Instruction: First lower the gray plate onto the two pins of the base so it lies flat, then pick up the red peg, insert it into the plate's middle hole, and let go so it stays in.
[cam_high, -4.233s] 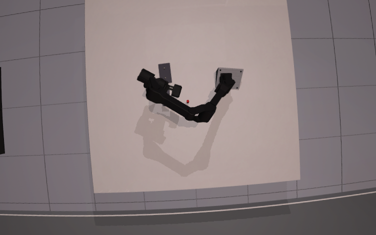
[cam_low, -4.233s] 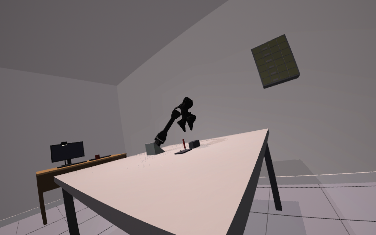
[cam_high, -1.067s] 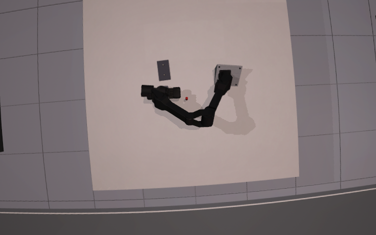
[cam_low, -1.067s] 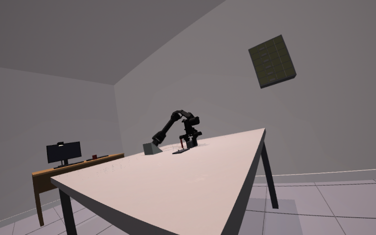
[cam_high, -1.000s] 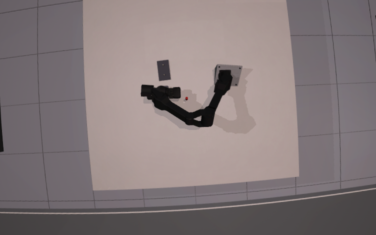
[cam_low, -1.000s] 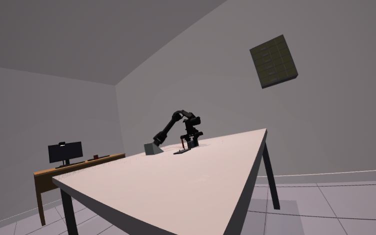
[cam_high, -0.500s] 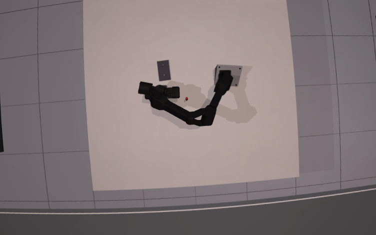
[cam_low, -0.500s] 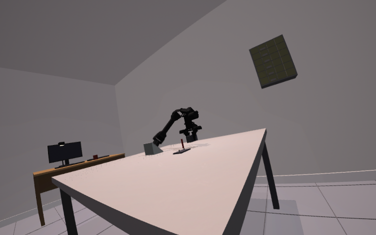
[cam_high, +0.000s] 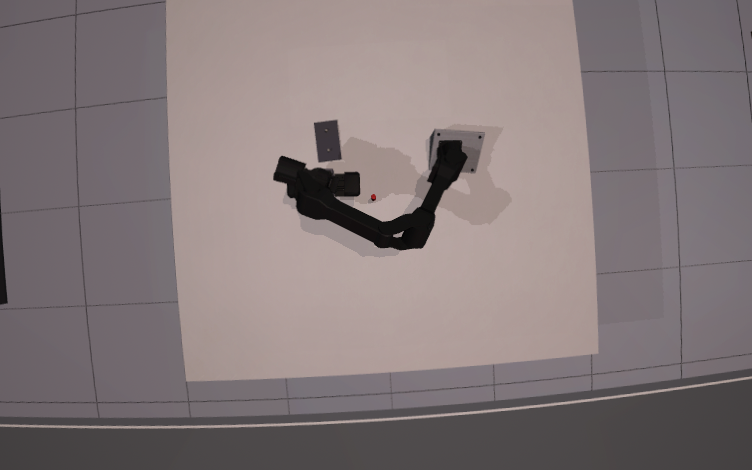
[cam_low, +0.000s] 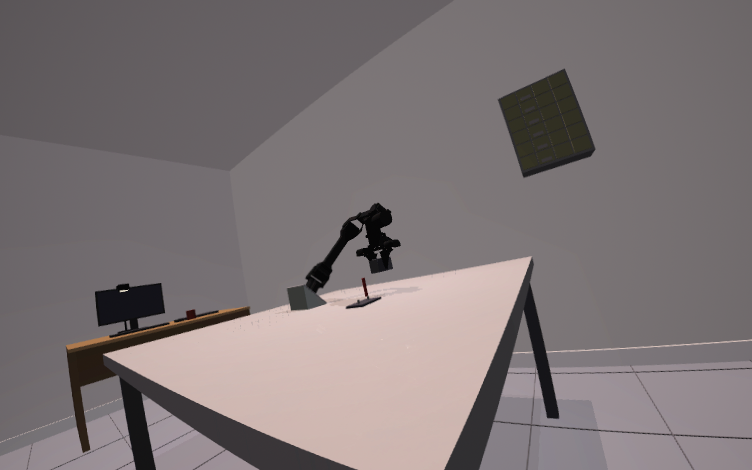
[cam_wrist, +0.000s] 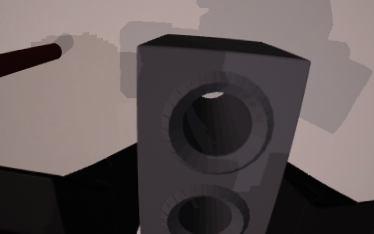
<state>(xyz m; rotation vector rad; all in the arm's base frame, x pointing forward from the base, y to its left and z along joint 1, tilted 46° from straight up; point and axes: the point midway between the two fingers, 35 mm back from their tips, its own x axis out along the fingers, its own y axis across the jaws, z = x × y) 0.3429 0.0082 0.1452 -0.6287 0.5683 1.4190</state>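
Right now the dark flat base is 150 mm to the right of my gripper tip, 90 mm below it and 10 mm ahead of it. Round my gripper tip: gray plate 30 mm above; red peg 130 mm behind, 60 mm below, 20 mm to the left.
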